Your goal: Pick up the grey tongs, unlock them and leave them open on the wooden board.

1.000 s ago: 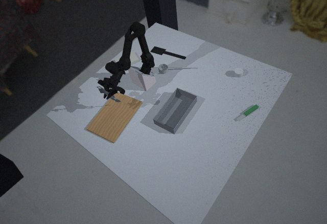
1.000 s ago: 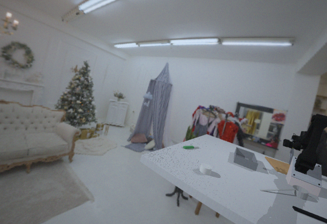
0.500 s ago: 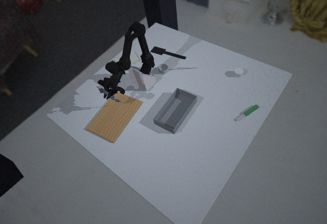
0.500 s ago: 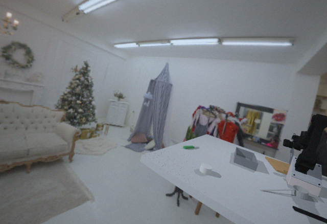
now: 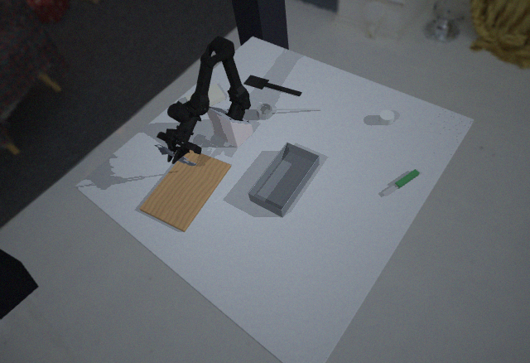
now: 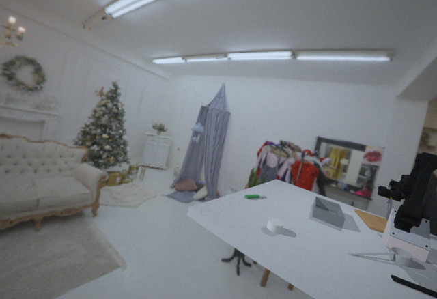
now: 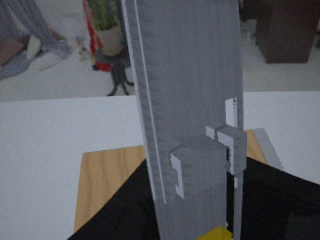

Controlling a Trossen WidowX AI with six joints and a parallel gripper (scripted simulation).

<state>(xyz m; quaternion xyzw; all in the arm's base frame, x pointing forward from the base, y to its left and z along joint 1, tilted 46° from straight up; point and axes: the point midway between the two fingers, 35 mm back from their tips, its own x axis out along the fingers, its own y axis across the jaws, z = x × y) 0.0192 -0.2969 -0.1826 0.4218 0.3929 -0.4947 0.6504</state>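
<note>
Right now the yellow lock piece is 40 mm to the left of my gripper tip, 10 mm behind it and 10 mm above it. From my gripper tip the other things lie so: black spatula: 710 mm to the left, 200 mm below, 130 mm behind; then wooden board: 190 mm below, 10 mm to the left; then grey roasting tin: 320 mm ahead, 300 mm to the left, 170 mm below.
</note>
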